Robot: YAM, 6 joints.
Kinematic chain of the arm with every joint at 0, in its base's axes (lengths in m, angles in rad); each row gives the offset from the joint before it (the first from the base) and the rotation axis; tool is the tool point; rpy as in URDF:
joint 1: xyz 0 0 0.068 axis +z
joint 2: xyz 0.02 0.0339 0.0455 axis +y
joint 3: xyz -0.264 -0.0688 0 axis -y
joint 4: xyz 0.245 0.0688 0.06 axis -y
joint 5: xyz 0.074 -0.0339 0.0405 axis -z
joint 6: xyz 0.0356 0 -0.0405 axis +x
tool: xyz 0 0 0 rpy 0 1.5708 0
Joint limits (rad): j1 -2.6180..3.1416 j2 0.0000..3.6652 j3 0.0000..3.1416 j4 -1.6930..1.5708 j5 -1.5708..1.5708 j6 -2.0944..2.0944
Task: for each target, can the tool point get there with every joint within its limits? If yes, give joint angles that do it. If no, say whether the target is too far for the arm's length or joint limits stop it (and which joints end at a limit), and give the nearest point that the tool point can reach.
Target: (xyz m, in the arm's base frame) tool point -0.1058 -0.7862 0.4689
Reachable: no: too far | nearest point -0.0785 -0.5834 0.3749 | short by 0.225 m
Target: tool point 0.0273 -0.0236 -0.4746
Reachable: no: joint limits stop it (at a limit: joint 2) | nearest point 0.0725 -0.0626 -0.3465 | short by 0.141 m
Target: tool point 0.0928 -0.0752 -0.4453
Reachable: no: joint limits stop it (at a limit: joint 2) | nearest point 0.1117 -0.0905 -0.3648 | short by 0.084 m
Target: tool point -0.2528 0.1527 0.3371
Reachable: yes | joints 2.4826 1.4349 0.8580 1.1445 -1.2759 -0.8178
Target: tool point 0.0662 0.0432 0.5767
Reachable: yes | joints -2.1144 0.6163 1.5188 0.4320 -1.3008 1.2107
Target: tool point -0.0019 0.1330 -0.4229
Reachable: no: joint limits stop it (at a limit: joint 2) | nearest point -0.0021 0.1492 -0.3664 | short by 0.059 m
